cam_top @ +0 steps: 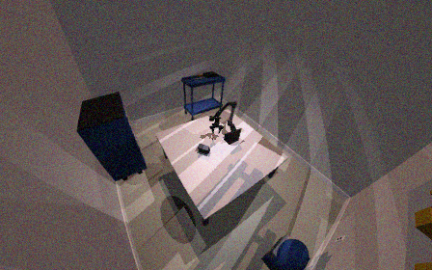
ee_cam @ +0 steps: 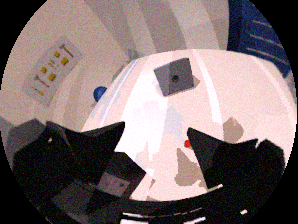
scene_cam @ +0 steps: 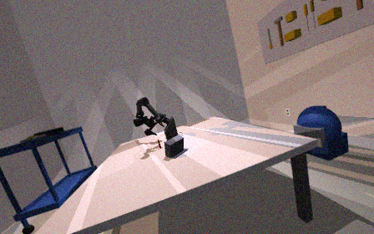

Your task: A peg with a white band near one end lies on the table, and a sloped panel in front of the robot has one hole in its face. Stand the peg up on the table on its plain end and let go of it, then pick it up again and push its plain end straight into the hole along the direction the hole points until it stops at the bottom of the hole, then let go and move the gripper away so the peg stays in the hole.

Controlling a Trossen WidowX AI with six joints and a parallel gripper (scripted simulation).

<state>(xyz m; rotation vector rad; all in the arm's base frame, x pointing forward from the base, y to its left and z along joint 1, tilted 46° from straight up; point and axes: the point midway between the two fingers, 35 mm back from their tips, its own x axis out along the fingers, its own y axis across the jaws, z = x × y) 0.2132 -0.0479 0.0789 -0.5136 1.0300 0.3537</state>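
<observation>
Right now the red peg is 90 mm below my gripper tip, 40 mm to the right of it and 10 mm ahead of it. The rest, counted from my gripper tip: sloped panel: 200 mm ahead, 90 mm to the left, 90 mm below.
</observation>
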